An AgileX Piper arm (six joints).
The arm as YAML. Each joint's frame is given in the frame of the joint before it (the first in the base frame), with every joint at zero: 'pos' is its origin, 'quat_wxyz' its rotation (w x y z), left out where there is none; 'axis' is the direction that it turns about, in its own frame. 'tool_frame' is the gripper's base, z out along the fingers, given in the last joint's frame.
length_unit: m
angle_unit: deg
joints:
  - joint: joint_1
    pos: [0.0, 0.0, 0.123]
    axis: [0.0, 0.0, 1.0]
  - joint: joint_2
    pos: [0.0, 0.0, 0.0]
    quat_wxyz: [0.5, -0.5, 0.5, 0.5]
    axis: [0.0, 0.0, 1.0]
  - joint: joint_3
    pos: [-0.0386, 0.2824, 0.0]
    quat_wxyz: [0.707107, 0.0, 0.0, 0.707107]
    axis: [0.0, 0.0, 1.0]
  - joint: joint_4
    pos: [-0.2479, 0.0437, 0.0]
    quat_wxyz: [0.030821, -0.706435, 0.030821, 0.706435]
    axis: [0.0, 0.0, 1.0]
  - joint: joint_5
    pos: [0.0, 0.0, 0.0]
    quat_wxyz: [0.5, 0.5, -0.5, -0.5]
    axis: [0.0, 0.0, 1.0]
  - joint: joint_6
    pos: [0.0, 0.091, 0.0]
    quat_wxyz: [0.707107, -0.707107, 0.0, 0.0]
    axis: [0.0, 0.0, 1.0]
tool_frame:
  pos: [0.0, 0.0, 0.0]
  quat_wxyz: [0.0, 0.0, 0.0, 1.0]
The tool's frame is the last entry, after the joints.
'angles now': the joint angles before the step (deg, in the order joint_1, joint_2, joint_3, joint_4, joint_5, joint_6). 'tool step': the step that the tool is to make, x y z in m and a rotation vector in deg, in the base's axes. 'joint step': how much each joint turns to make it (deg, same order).
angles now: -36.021 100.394 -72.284 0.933 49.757 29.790
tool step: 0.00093 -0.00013 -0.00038 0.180 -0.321 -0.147
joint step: 0.001 0.142 -0.085 0.365 -0.211 0.000
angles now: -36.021 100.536 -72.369 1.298 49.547 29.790
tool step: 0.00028 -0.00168 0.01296 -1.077 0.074 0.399
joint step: 0.000 -0.669 -2.106 -0.997 2.202 -0.001
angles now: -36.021 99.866 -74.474 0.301 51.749 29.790
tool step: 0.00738 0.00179 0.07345 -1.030 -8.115 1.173
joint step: -0.125 -3.058 -11.881 4.781 7.860 -2.154
